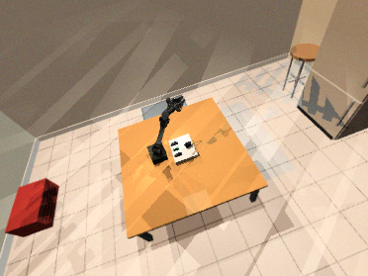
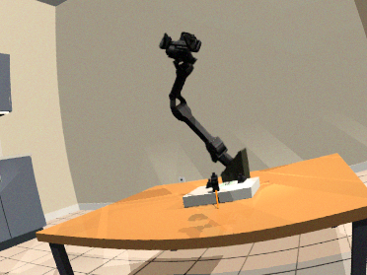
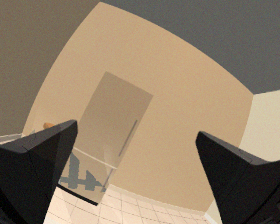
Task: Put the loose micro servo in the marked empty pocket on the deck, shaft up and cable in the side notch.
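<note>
My gripper tip is 71 cm above the white deck, 8 cm past it and 6 cm to the right of it.
</note>
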